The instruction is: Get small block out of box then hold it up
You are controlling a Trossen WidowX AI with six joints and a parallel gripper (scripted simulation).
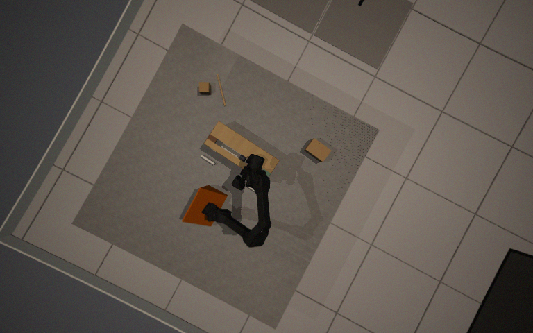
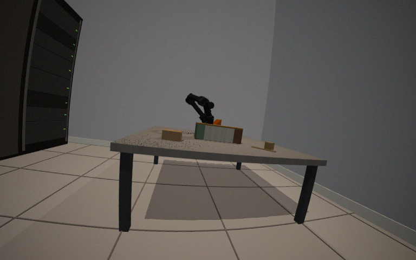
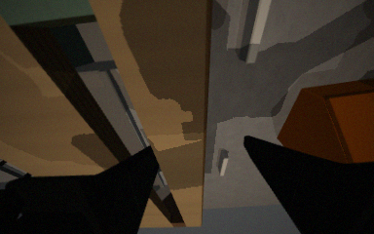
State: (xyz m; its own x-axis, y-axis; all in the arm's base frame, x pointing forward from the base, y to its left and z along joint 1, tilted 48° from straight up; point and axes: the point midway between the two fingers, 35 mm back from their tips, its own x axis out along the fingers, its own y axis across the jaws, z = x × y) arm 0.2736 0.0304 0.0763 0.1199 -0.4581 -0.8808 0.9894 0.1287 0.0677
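Right now the small dark block is 40 mm to the left of my gripper tip, 40 mm ahead of it and 10 mm below it. Round my gripper tip: thin wooden stick 370 mm to the left, 300 mm ahead, 100 mm below; then clear-fronted box 50 mm to the left, 40 mm below, 30 mm ahead; then small tan cube 440 mm to the left, 250 mm ahead, 70 mm below.
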